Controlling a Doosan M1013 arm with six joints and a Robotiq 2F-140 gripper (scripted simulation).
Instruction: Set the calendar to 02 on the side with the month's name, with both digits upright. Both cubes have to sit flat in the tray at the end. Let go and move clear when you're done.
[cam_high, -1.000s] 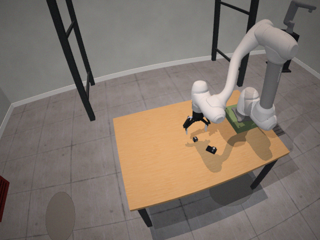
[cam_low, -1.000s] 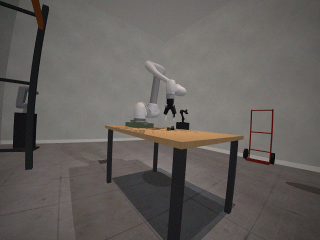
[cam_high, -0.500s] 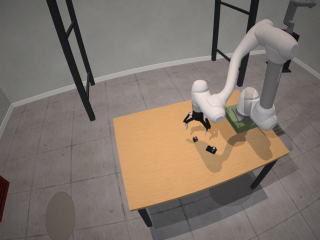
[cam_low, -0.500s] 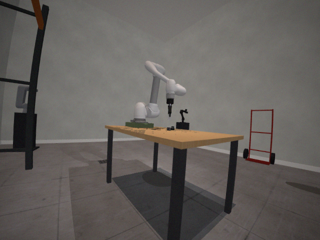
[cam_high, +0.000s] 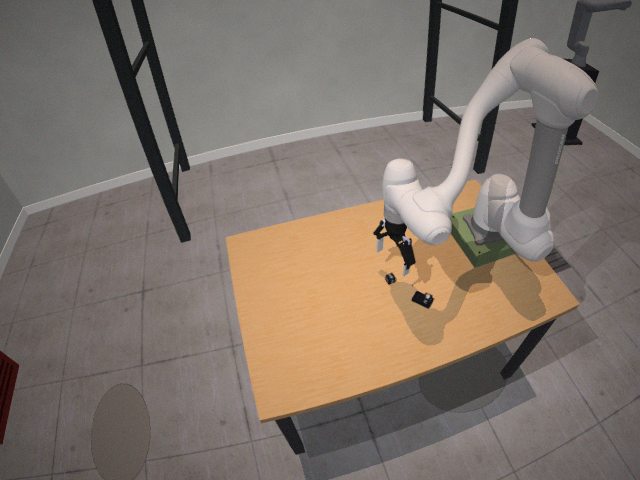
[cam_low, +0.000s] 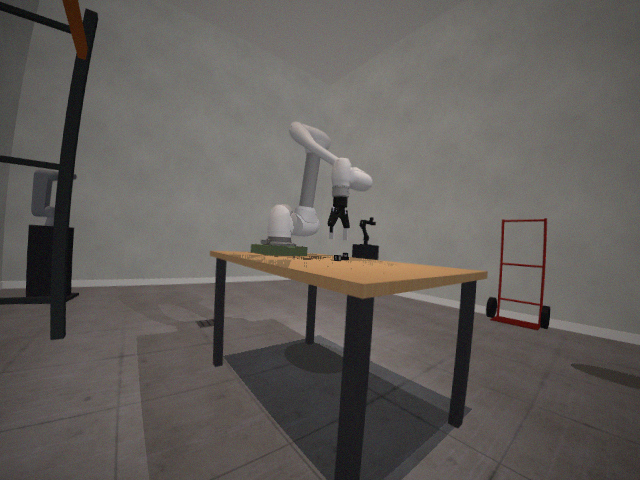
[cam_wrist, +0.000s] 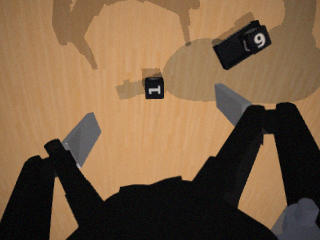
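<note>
Now: the black number cube 110 mm below my hand.
</note>
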